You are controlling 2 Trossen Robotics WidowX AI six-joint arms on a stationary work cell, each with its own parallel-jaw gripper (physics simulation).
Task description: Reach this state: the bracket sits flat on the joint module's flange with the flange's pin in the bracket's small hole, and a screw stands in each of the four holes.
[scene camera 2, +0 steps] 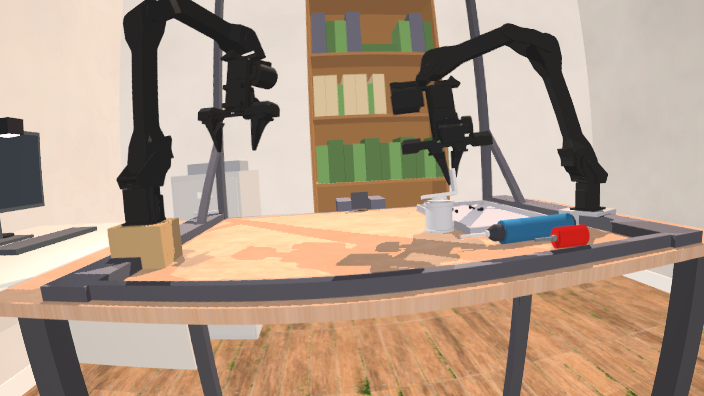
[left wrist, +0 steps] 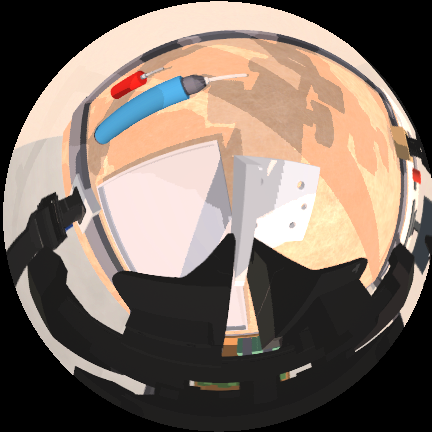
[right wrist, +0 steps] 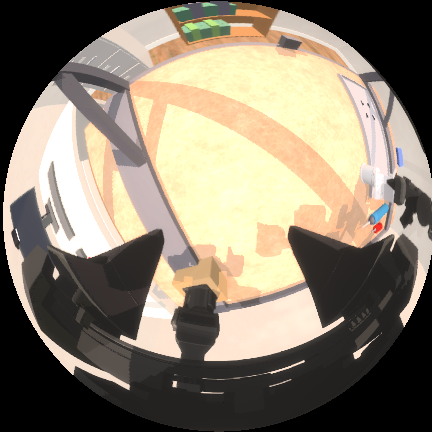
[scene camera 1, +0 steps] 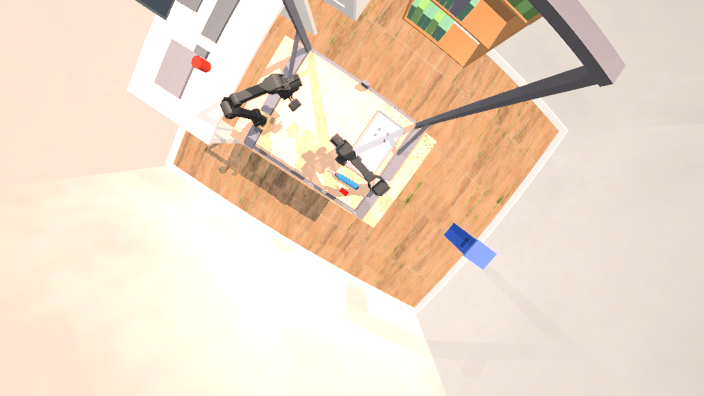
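My left gripper is shut on the upright plate of the light grey L-shaped bracket. The bracket's holed plate is slightly tilted, close above the white joint module; I cannot tell if they touch. In the left wrist view the plate hides the module; the flange's pin cannot be made out. Several small dark screws lie on the white tray. My right gripper is open and empty, high above the table.
A blue screwdriver lies beside the module. A smaller red screwdriver lies near the dark frame rail. A tan block stands under the right arm's base.
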